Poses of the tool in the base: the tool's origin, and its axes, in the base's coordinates. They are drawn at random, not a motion.
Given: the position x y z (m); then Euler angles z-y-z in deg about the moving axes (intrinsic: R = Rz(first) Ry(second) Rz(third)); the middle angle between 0 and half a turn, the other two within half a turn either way.
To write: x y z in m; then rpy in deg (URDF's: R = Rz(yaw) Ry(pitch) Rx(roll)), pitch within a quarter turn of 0, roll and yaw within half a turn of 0. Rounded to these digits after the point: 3 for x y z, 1 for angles.
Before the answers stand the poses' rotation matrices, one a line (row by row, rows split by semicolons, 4 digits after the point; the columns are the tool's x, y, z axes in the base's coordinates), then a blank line. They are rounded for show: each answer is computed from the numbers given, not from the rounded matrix.
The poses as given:
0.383 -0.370 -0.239 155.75 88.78 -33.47
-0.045 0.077 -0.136 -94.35 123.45 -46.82
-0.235 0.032 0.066 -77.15 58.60 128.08
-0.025 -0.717 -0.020 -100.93 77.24 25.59
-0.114 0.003 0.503 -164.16 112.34 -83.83
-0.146 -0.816 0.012 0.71 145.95 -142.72
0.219 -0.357 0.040 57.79 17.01 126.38
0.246 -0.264 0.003 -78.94 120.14 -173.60
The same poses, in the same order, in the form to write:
0.2103 -0.3533 -0.9116; 0.5101 -0.7557 0.4106; -0.8340 -0.5514 0.0213
-0.6985 0.7128 -0.0633; 0.4314 0.3489 -0.8320; -0.5710 -0.6084 -0.5512
0.6960 -0.6925 0.1898; 0.4884 0.2627 -0.8322; 0.5264 0.6719 0.5210
0.3863 0.9036 -0.1849; -0.2775 -0.0773 -0.9576; -0.8796 0.4213 0.2209
-0.2321 0.3929 -0.8898; 0.9676 -0.0002 -0.2525; -0.0994 -0.9196 -0.3801
0.6667 -0.4920 0.5599; -0.5975 -0.8018 0.0069; 0.4455 -0.3391 -0.8285
-0.9835 0.0915 0.1559; -0.0508 -0.9676 0.2475; 0.1735 0.2355 0.9563
-0.0137 -0.9860 0.1659; -0.5111 -0.1357 -0.8487; 0.8594 -0.0964 -0.5021

0.383 -0.370 -0.239 -87.8 56.5 67.6
-0.045 0.077 -0.136 -132.2 34.8 148.3
-0.235 0.032 0.066 52.2 -31.8 35.1
-0.025 -0.717 -0.020 62.3 61.6 -35.7
-0.114 0.003 0.503 -112.5 5.7 103.5
-0.146 -0.816 0.012 -157.7 -26.5 -41.9
0.219 -0.357 0.040 13.8 -10.0 -177.0
0.246 -0.264 0.003 -169.1 -59.3 -91.5

